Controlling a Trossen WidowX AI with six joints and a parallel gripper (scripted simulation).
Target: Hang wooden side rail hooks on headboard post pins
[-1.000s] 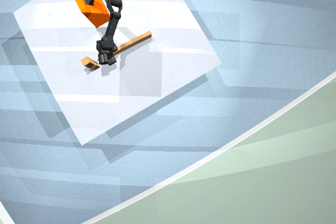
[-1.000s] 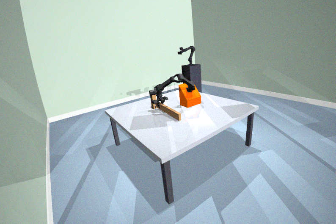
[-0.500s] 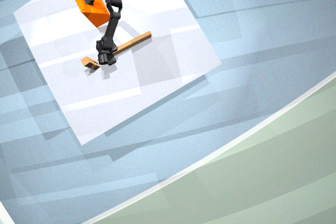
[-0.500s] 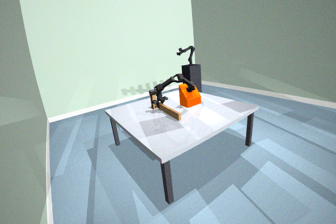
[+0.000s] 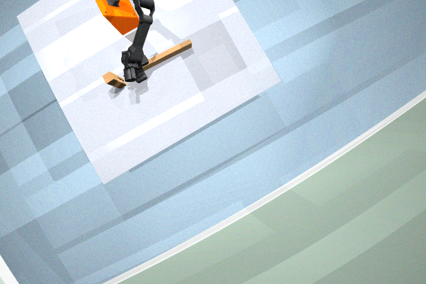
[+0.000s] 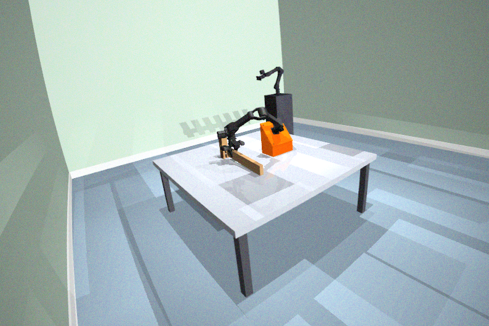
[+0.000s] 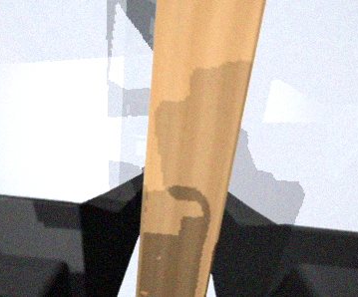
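Now: gripper tip 150 mm to the left of the headboard post, 40 mm below it and 10 mm short of it.
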